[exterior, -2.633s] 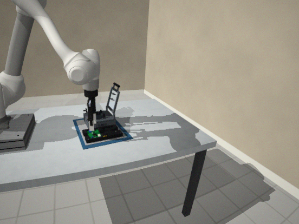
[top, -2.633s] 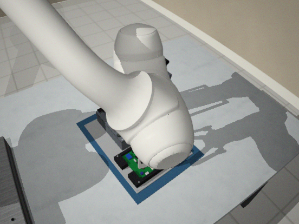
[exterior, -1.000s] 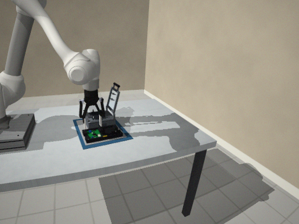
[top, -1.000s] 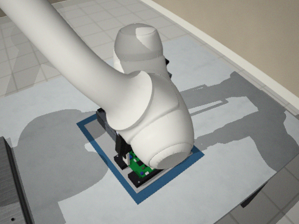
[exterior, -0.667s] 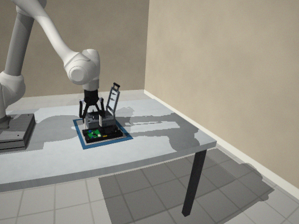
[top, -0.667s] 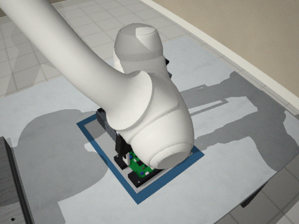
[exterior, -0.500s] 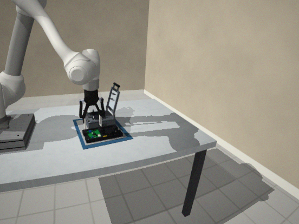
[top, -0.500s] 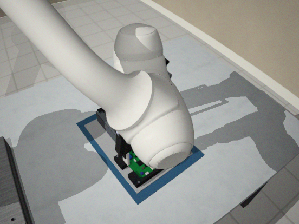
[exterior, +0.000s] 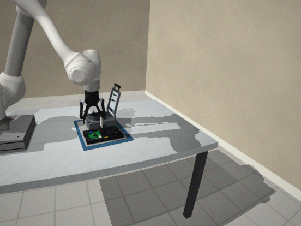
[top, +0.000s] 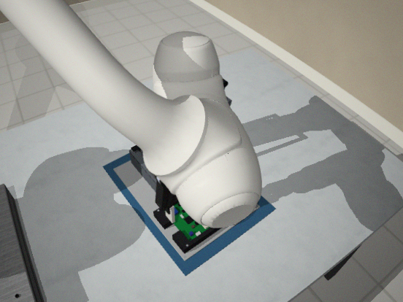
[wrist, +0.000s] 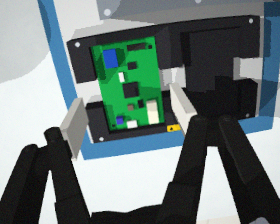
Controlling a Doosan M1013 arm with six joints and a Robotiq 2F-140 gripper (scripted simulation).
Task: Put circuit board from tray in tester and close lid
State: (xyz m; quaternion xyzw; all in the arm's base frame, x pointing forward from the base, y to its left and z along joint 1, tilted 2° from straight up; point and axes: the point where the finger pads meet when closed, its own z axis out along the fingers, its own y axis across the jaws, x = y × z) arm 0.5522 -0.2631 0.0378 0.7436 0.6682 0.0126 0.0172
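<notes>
Right now my hand is 7 cm above the green circuit board. From my hand the other things lie so: latch hook 2 cm ahead, 23 cm to the left, 1 cm below; then tester lid 20 cm ahead, 15 cm to the left, 9 cm above.
</notes>
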